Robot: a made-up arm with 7 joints.
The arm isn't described. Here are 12 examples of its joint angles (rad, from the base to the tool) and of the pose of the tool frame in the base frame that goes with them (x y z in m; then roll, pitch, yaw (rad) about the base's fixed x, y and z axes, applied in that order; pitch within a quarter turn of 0, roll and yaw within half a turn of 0).
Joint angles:
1: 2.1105 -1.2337 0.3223 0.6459 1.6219 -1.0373 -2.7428
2: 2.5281 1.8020 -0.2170 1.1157 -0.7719 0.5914 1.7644
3: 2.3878 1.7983 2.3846 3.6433 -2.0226 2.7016 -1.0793
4: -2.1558 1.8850 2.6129 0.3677 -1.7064 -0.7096 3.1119
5: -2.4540 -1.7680 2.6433 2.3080 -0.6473 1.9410 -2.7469
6: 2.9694 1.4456 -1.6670 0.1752 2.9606 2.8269 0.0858
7: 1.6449 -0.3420 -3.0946 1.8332 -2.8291 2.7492 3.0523
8: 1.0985 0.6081 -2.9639 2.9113 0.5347 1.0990 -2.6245
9: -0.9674 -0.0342 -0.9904 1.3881 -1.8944 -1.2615 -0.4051
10: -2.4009 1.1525 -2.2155 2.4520 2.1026 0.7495 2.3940
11: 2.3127 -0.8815 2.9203 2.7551 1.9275 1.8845 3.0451
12: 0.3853 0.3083 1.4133 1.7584 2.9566 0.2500 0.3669
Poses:
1: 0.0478 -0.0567 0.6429 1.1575 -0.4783 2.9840
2: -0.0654 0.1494 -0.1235 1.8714 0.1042 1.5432
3: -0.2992 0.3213 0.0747 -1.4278 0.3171 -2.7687
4: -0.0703 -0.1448 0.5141 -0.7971 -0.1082 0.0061
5: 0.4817 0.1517 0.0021 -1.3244 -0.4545 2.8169
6: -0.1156 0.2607 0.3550 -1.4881 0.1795 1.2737
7: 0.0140 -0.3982 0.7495 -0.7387 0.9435 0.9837
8: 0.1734 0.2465 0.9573 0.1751 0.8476 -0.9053
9: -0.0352 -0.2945 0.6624 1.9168 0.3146 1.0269
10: -0.5363 -0.2206 0.7229 -1.5724 1.0532 1.7725
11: 0.4322 -0.3749 0.6571 1.4975 0.4457 2.5474
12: 0.0320 0.4442 0.7107 0.8746 0.9552 2.6890
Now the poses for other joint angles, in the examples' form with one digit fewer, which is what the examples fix.
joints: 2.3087 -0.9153 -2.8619 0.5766 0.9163 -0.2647 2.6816
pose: 0.228 -0.206 0.142 -3.089 -0.144 2.072
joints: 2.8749 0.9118 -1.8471 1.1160 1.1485 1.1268 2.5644
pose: -0.026 0.413 0.518 3.092 0.454 -1.868
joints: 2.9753 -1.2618 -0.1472 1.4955 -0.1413 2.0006 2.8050
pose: 0.174 0.036 0.736 -2.953 0.723 0.032
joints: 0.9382 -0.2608 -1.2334 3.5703 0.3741 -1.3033 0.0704
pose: -0.236 -0.083 0.772 3.087 1.273 -0.033
